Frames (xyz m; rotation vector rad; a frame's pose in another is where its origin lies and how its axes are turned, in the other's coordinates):
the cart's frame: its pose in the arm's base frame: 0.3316 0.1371 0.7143 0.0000 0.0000 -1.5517
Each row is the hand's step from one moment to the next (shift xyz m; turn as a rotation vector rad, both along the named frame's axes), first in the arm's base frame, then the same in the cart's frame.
Working: the arm's base frame: its pose in the cart's frame: 0.1307 -0.3342 -0.7143 0.0000 0.0000 1.5517

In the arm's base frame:
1: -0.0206 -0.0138 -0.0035 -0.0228 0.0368 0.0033
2: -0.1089 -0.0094 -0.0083 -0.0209 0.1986 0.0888
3: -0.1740 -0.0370 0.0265 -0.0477 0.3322 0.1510
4: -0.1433 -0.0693 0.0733 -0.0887 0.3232 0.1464
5: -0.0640 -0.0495 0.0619 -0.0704 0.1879 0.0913
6: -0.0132 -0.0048 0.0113 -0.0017 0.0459 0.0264
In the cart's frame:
1: 0.0134 -0.0209 -0.0035 -0.0372 -0.0221 0.0033
2: 0.0073 -0.1091 -0.0083 -0.1990 -0.0171 0.0888
3: 0.0337 -0.1747 0.0265 -0.3331 -0.0413 0.1510
4: 0.0666 -0.1446 0.0733 -0.3248 -0.0825 0.1464
5: 0.0483 -0.0649 0.0619 -0.1892 -0.0668 0.0913
6: 0.0045 -0.0133 0.0113 -0.0459 -0.0008 0.0264

